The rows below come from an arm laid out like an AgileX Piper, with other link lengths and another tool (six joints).
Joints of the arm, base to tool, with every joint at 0 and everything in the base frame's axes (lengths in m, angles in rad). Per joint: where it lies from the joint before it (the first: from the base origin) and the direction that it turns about. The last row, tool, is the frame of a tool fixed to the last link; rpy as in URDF.
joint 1: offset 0.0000 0.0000 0.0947 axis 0 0 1
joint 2: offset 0.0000 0.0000 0.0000 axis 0 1 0
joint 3: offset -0.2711 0.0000 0.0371 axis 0 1 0
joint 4: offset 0.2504 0.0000 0.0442 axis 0.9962 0 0.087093
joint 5: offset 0.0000 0.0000 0.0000 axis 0 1 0
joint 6: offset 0.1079 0.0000 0.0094 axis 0.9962 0 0.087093
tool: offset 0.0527 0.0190 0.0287 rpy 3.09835 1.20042 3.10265
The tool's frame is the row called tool.
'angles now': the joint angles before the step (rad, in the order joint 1, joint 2, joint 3, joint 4, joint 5, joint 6). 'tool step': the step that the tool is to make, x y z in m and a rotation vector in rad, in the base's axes. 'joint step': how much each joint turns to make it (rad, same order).
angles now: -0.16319 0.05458 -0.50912 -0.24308 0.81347 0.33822
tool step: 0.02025 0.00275 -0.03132 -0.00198 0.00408 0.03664
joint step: 0.00002 0.00001 0.14262 0.01483 -0.14297 -0.00071
